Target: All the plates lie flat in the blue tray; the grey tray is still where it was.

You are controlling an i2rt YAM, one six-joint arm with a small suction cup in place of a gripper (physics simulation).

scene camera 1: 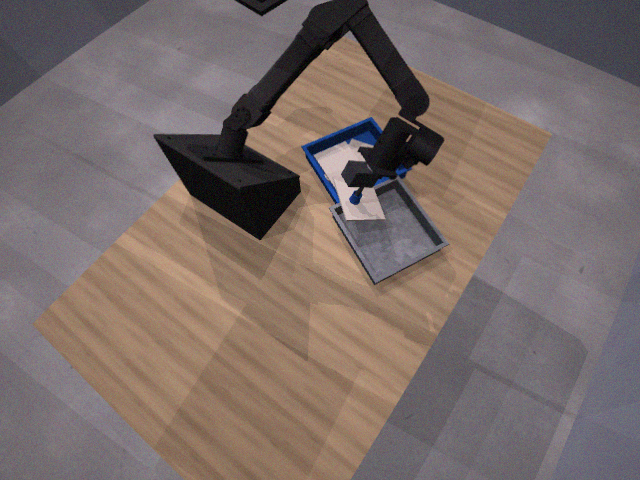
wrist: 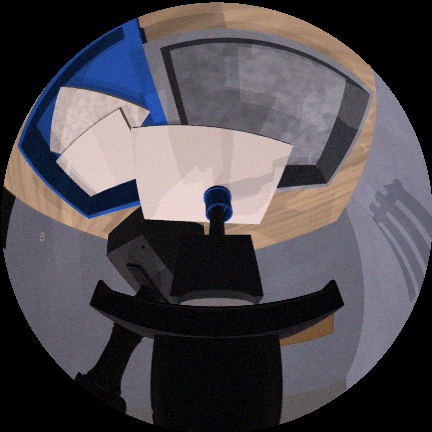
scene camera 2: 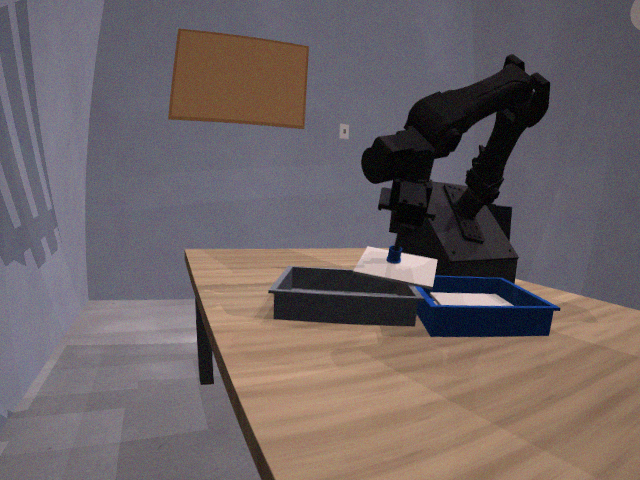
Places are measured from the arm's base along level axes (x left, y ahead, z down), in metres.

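Pixels of known places: hand, its tool point: (scene camera 1: 352, 202) (wrist: 216, 194) (scene camera 2: 393, 263); arm's base, origin of its link: (scene camera 1: 227, 156) (wrist: 152, 290) (scene camera 2: 462, 213).
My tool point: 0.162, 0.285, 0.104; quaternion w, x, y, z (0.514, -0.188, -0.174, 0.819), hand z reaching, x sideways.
Note:
Ahead of a thing's pixels: the offset from my tool point to its middle, as dx, dy, dz. Level surfaces: height alone.
My suction cup (scene camera 1: 355, 198) (scene camera 2: 394, 254) (wrist: 218, 204) is shut on a pale plate @[+0.024, +0.001, +0.002] (scene camera 1: 364, 207) (scene camera 2: 413, 265) (wrist: 200, 160). This plate is tilted and hangs over the side of the grey tray @[+0.026, +0.106, +0.051] (scene camera 1: 355, 246) (scene camera 2: 343, 308) (wrist: 361, 120) where it meets the blue tray; whether it touches a rim I cannot tell. The blue tray @[+0.137, -0.105, +0.051] (scene camera 1: 318, 172) (scene camera 2: 491, 321) (wrist: 31, 159) stands next to the grey one. Other pale plates lie in the blue tray: one upper plate @[+0.104, -0.130, +0.059] (wrist: 100, 154) overlaps a speckled one @[+0.155, -0.100, +0.065] (wrist: 75, 112). The arm and the held plate hide part of them in scene camera 1.
The trays stand close together on the wooden table @[dz +0.076] (scene camera 1: 268, 320) (scene camera 2: 465, 392). The arm's black base (scene camera 1: 227, 180) (scene camera 2: 475, 242) stands behind the blue tray in the scene camera 2 view. A table edge runs beyond the grey tray, on the side away from the base.

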